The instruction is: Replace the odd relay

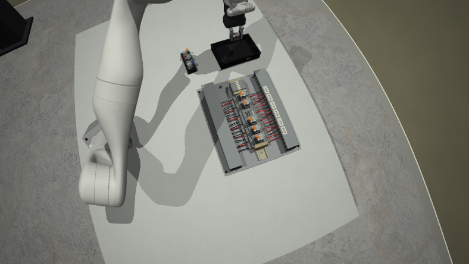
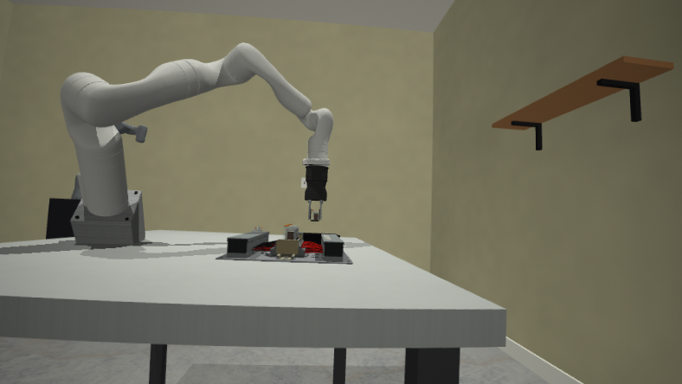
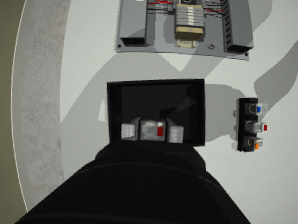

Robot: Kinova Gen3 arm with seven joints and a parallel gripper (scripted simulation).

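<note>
Right now the black tray is 10 mm to the right of my hand and 80 mm below it.
</note>
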